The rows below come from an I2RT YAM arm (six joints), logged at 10 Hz.
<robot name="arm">
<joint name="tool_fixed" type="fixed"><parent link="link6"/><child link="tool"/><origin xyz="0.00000 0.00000 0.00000" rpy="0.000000 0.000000 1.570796"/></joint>
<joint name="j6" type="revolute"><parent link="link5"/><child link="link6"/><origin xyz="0.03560 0.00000 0.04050" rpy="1.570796 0.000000 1.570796"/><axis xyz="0 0 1"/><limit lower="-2.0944" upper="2.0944"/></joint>
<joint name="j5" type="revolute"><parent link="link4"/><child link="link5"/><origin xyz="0.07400 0.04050 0.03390" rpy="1.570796 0.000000 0.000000"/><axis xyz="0 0 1"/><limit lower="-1.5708" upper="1.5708"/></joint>
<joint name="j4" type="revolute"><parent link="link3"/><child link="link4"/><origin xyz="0.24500 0.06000 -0.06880" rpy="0.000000 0.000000 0.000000"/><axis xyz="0 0 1"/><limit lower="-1.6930" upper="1.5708"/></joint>
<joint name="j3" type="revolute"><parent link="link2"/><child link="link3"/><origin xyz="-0.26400 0.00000 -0.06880" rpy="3.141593 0.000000 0.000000"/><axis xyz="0 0 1"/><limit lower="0.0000" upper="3.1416"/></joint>
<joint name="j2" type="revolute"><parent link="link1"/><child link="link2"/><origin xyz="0.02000 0.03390 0.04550" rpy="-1.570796 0.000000 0.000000"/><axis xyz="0 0 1"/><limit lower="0.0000" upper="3.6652"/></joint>
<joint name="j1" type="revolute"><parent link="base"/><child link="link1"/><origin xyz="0.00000 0.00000 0.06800" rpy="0.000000 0.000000 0.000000"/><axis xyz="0 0 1"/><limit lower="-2.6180" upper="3.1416"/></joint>
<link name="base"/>
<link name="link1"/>
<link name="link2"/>
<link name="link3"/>
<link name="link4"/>
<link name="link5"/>
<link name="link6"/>
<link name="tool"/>
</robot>
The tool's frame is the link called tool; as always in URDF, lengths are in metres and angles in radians.
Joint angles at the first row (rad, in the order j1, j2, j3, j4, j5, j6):
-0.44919, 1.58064, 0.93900, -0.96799, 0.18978, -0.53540
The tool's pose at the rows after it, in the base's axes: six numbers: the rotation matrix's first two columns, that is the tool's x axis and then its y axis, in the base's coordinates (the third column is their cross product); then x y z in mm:
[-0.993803 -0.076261 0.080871 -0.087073 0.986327 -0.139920 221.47 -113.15 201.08]
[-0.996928 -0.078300 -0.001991 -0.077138 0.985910 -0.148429 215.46 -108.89 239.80]
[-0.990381 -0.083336 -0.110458 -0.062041 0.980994 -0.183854 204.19 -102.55 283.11]
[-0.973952 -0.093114 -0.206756 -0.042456 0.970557 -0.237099 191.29 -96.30 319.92]
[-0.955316 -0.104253 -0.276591 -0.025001 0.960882 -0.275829 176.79 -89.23 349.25]
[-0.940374 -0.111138 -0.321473 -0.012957 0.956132 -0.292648 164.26 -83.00 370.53]
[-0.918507 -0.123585 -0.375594 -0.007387 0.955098 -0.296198 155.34 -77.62 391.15]
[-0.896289 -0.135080 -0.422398 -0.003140 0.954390 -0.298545 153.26 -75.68 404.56]
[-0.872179 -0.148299 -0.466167 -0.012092 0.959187 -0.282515 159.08 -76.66 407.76]
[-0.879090 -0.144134 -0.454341 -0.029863 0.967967 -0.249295 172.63 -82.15 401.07]
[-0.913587 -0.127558 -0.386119 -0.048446 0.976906 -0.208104 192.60 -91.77 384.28]
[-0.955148 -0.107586 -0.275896 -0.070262 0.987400 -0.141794 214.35 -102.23 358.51]
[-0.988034 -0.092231 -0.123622 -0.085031 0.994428 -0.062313 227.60 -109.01 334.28]
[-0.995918 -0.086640 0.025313 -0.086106 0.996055 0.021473 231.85 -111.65 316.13]
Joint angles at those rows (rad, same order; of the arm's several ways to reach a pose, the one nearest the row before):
-0.44920, 1.51504, 1.00653, -1.06106, 0.16232, -0.53160
-0.44918, 1.42654, 1.08322, -1.15035, 0.12760, -0.53234
-0.44920, 1.32772, 1.17017, -1.22358, 0.10433, -0.53274
-0.44920, 1.24914, 1.25067, -1.26898, 0.10357, -0.53465
-0.44883, 1.18924, 1.32239, -1.31553, 0.10356, -0.53657
-0.44920, 1.15264, 1.38494, -1.36318, 0.09670, -0.53617
-0.44882, 1.13470, 1.45821, -1.40022, 0.07114, -0.53655
-0.44878, 1.13467, 1.51004, -1.40439, 0.04750, -0.53653
-0.44802, 1.14500, 1.52074, -1.37005, 0.00516, -0.53691
-0.44803, 1.19080, 1.52078, -1.35635, -0.02078, -0.53615
-0.44806, 1.27049, 1.51311, -1.35977, -0.02042, -0.53618
-0.44802, 1.37274, 1.49902, -1.38229, -0.02002, -0.53614
-0.44804, 1.47192, 1.49902, -1.45935, -0.00973, -0.53654
-0.44955, 1.54556, 1.49788, -1.55585, -0.00553, -0.53615

